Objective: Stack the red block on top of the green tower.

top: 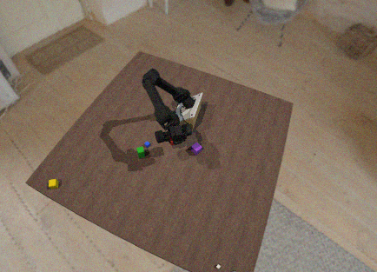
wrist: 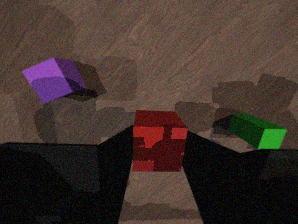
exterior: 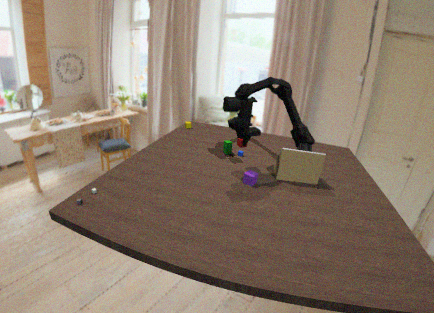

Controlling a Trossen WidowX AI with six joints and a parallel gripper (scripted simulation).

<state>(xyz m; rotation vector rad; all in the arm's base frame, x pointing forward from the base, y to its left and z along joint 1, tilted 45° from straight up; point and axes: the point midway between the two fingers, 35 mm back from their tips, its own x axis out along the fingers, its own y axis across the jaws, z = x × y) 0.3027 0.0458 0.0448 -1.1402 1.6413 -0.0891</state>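
Right now the small blue block is 10 mm ahead of my gripper tip, 160 mm to the right of it and 110 mm below it. The rest, counted from my gripper tip: red block: 10 mm above; purple block: 60 mm behind, 120 mm to the left, 100 mm below; yellow block: 440 mm ahead, 530 mm to the right, 110 mm below.
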